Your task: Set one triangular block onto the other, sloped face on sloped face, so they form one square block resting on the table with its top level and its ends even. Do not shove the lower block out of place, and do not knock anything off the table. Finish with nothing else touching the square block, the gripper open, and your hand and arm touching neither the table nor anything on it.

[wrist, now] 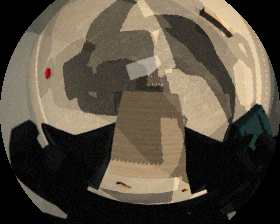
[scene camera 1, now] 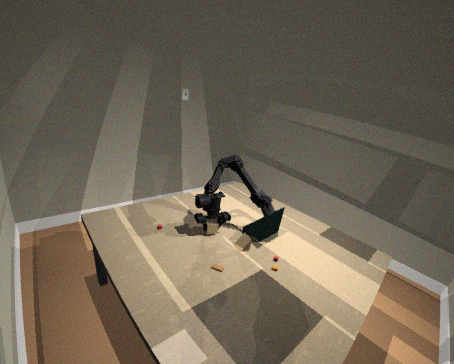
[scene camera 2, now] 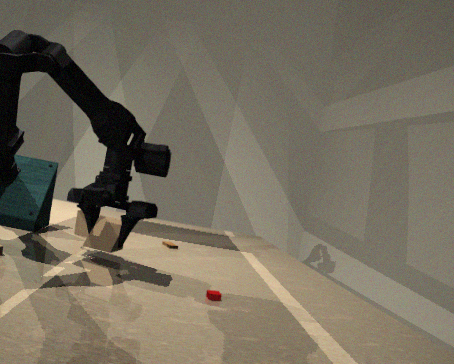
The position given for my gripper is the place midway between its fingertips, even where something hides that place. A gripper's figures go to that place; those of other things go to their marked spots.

My gripper (wrist: 149, 126) is 0.10 m from the lens. A tan triangular block (wrist: 149, 142) is 0.07 m from the lens.
